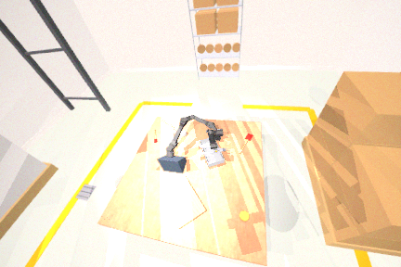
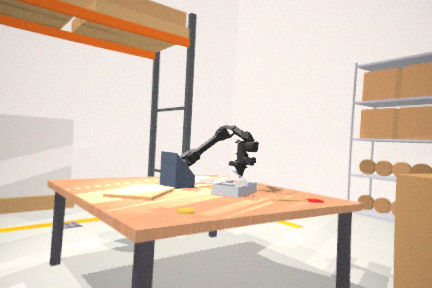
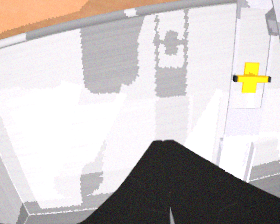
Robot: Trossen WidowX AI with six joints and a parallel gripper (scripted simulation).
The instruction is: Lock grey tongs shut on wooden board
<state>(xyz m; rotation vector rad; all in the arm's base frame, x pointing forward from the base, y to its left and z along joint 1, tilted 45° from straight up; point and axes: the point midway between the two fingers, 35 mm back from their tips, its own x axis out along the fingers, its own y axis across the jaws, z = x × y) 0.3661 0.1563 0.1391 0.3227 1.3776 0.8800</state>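
The yellow lock tab is 4 cm to the right of my gripper tip, 4 cm ahead of it and 3 cm below it. The rest, counted from my gripper tip: tong arm 5 cm to the right, 4 cm above, 1 cm ahead; then silver roasting tin 6 cm below, 2 cm to the right, 1 cm behind; then red-headed tool 32 cm ahead, 17 cm to the left, 8 cm below.
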